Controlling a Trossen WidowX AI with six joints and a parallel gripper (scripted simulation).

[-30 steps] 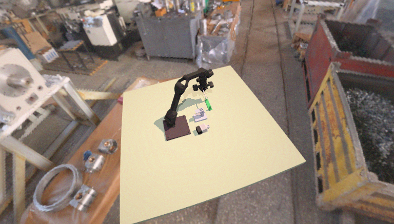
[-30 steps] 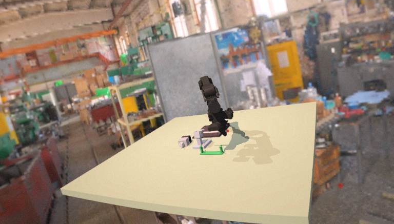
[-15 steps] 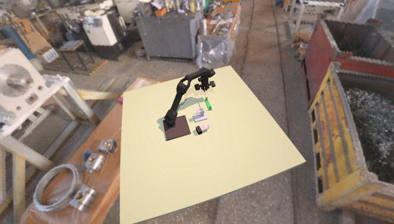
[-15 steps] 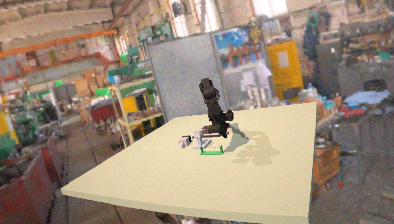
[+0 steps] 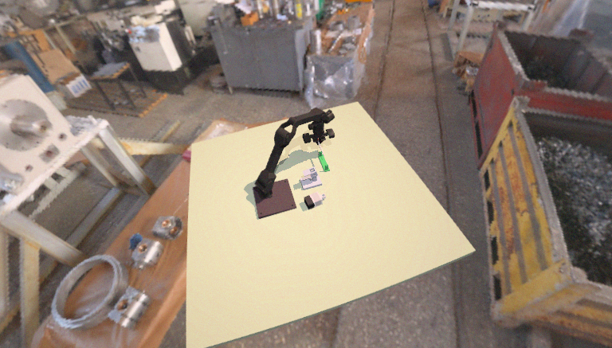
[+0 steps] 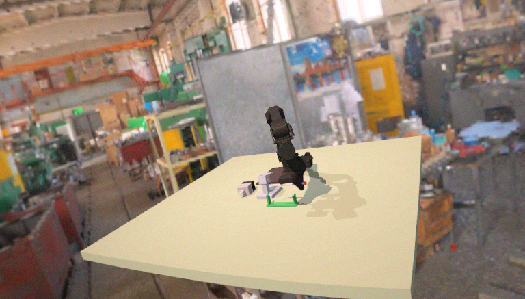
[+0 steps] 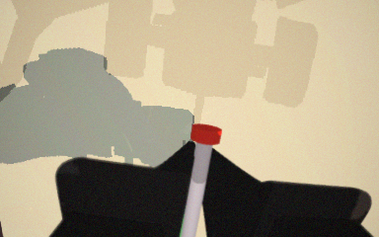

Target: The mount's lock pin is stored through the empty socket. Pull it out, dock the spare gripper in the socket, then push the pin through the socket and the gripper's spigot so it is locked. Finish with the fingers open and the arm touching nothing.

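Right now the green cradle is 10 cm to the right of my gripper tip and 4 cm below it. Also, from my gripper tip: spare gripper (12 cm behind, 36 cm to the right, 4 cm below); then mount (11 cm behind, 22 cm to the right, 1 cm below).
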